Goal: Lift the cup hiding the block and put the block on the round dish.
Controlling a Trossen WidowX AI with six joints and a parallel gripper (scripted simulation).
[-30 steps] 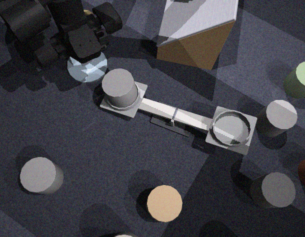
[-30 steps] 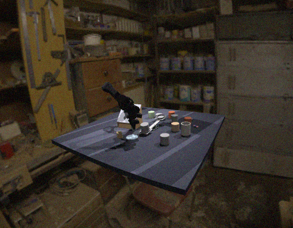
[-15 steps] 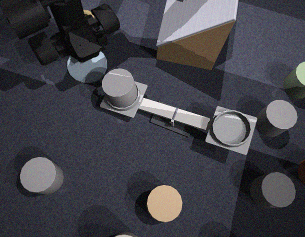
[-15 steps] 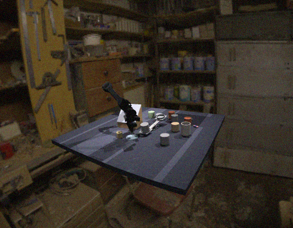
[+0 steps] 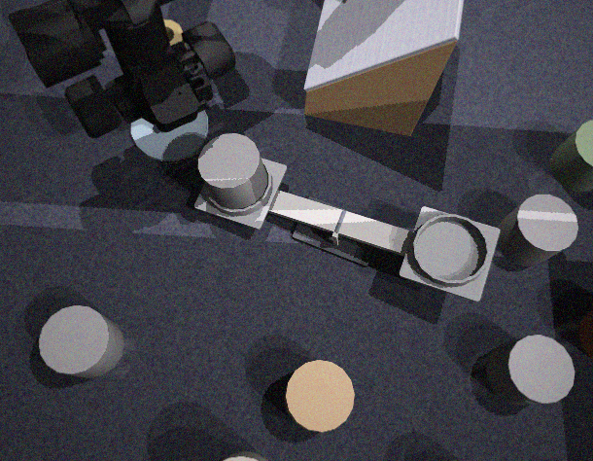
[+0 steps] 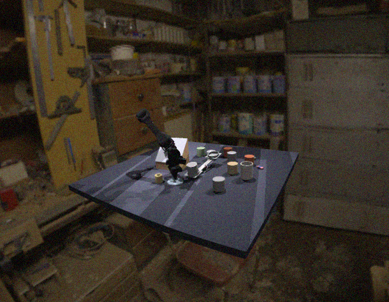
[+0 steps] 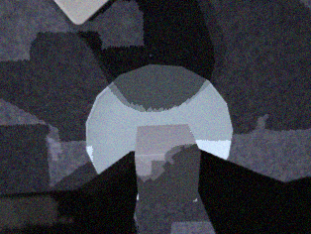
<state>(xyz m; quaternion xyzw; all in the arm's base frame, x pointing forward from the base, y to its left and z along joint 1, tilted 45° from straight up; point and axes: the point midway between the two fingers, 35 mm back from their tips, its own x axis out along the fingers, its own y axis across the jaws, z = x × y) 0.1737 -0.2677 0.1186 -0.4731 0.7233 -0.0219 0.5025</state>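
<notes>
Right now my gripper tip is 2 cm above the pale blue round dish. From my gripper tip the other things lie so: green cylinder 5 cm behind, 53 cm to the left, 1 cm above; then small balance 11 cm ahead, 24 cm to the left, 1 cm above; then tan cup 33 cm ahead, 25 cm to the left, 1 cm above.
</notes>
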